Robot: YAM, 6 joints.
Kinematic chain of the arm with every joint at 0, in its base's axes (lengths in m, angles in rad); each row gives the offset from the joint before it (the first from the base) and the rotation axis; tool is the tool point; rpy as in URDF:
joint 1: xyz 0 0 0.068 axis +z
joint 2: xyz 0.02 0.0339 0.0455 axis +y
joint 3: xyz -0.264 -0.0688 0 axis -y
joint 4: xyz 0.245 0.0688 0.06 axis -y
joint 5: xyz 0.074 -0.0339 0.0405 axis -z
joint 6: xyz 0.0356 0 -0.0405 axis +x
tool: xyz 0 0 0 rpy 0 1.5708 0
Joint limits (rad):
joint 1: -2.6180..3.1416
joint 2: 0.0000..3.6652
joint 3: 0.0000..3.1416
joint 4: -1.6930..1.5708
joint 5: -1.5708..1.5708
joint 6: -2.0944..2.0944
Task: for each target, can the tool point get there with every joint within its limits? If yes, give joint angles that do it. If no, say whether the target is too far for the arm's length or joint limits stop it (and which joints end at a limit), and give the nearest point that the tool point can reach.
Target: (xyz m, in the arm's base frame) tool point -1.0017 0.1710 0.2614
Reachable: no: too far | nearest point -0.6299 0.1075 0.2054 | short by 0.381 m
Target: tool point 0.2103 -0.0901 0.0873
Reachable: yes | joints -0.5204 1.6789 0.5742 -0.3119 -0.8335 1.6827
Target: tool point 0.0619 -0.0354 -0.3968
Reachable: no: joint limits stop it (at a limit: joint 2) | nearest point 0.0825 -0.0472 -0.3461 | short by 0.056 m
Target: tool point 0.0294 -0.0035 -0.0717
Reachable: yes | joints 1.8135 3.1380 0.2957 0.3282 0.8902 0.3478
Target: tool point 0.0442 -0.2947 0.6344
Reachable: yes | joints 1.7951 0.9379 2.6313 0.6575 -0.6823 -0.3697
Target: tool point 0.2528 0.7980 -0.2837
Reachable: no: too far | nearest point 0.1760 0.5556 -0.1601 | short by 0.283 m
